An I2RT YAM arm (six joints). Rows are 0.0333 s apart.
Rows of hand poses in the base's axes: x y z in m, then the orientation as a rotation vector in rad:
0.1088, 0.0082, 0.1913, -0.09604, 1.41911, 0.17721
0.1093, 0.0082, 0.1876, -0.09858, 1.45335, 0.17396
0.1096, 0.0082, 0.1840, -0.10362, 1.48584, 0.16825
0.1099, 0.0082, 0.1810, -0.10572, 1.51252, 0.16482
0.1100, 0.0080, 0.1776, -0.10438, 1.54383, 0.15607
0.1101, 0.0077, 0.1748, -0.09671, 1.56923, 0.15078
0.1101, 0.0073, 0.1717, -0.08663, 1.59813, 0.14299
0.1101, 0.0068, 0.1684, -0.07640, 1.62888, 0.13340
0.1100, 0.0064, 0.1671, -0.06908, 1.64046, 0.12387
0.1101, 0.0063, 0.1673, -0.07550, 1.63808, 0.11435
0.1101, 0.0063, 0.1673, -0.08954, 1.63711, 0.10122
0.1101, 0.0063, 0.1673, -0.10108, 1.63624, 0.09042
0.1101, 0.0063, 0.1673, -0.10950, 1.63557, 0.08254
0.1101, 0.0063, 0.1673, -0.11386, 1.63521, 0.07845
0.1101, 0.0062, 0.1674, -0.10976, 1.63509, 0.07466
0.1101, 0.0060, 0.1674, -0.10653, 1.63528, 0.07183
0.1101, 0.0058, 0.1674, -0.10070, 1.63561, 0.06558
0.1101, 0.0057, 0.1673, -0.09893, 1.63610, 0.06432
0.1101, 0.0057, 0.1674, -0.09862, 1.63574, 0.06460
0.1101, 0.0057, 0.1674, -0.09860, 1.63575, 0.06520
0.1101, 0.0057, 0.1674, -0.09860, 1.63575, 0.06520
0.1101, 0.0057, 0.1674, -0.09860, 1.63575, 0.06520
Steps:
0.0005, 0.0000, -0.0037, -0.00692, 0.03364, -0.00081
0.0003, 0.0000, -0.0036, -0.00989, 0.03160, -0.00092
0.0003, 0.0000, -0.0030, -0.00595, 0.02616, -0.00114
0.0001, -0.0002, -0.0034, -0.00737, 0.03050, -0.00676
0.0001, -0.0003, -0.0028, -0.00059, 0.02517, -0.00840
0.0000, -0.0004, -0.0031, -0.00094, 0.02860, -0.01144
0.0000, -0.0005, -0.0033, -0.00215, 0.03038, -0.01255
-0.0001, -0.0004, -0.0013, -0.00252, 0.01122, -0.01056
0.0001, -0.0001, 0.0002, -0.00993, -0.00311, -0.00160
0.0000, 0.0000, 0.0000, -0.01700, -0.00206, 0.00116
0.0000, 0.0000, 0.0000, -0.01398, -0.00170, 0.00096
0.0000, 0.0000, 0.0000, -0.01020, -0.00124, 0.00070
0.0000, 0.0000, 0.0000, -0.00529, -0.00064, 0.00036
0.0000, -0.0001, 0.0001, 0.00005, -0.00034, -0.00497
0.0000, -0.0002, 0.0000, 0.00012, 0.00003, -0.00383
0.0000, -0.0002, 0.0000, -0.00052, -0.00002, -0.00761
0.0000, -0.0001, -0.0001, 0.00024, 0.00042, -0.00193
0.0000, 0.0000, 0.0001, 0.00039, -0.00034, -0.00002
0.0000, 0.0000, 0.0000, 0.00040, 0.00004, 0.00035
0.0000, 0.0000, 0.0000, 0.00000, 0.00000, 0.00000
0.0000, 0.0000, 0.0000, 0.00000, 0.00000, 0.00000

